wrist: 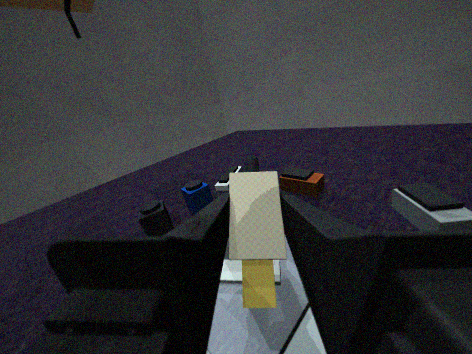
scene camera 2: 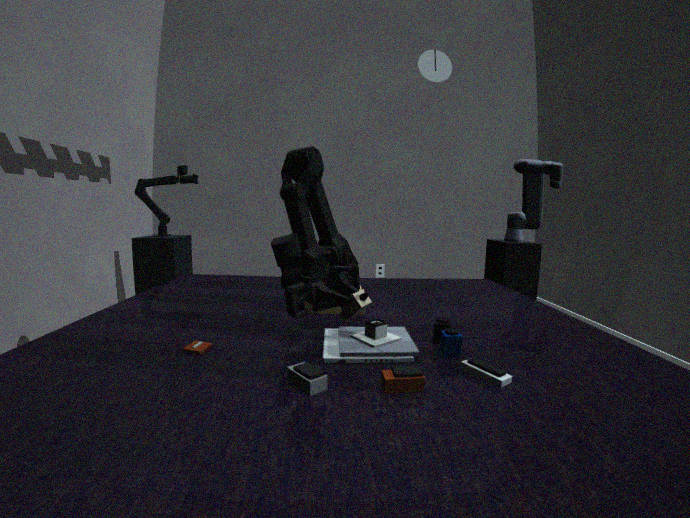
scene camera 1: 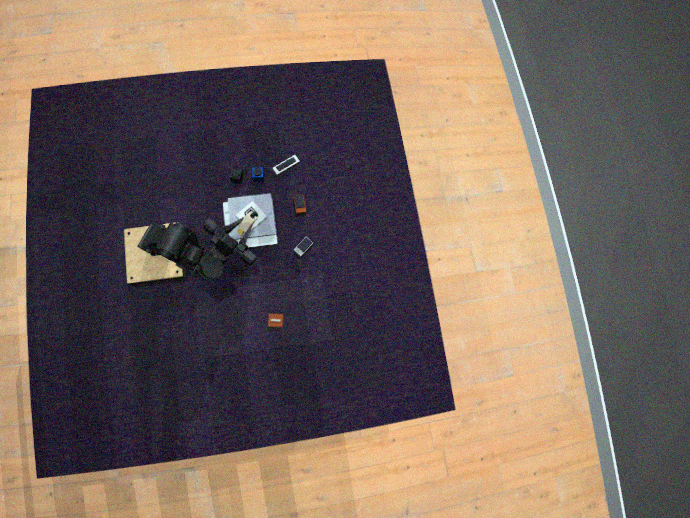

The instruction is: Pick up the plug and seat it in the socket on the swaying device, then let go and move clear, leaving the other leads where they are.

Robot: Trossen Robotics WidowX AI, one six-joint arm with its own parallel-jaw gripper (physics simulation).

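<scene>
The plug has a beige body with a dark front end and a yellow piece at its rear. My gripper is shut on it, one dark finger on each side. In scene camera 2 the plug's front end shows above and behind the socket, with a gap between them. The socket is a small grey block with a dark-rimmed top, on a white square plate on the device's grey slab. In the wrist view the plug hides the socket. I cannot identify the other leads.
Around the device stand a black block, a blue block, a white bar, an orange block and a grey block. A flat orange piece lies apart.
</scene>
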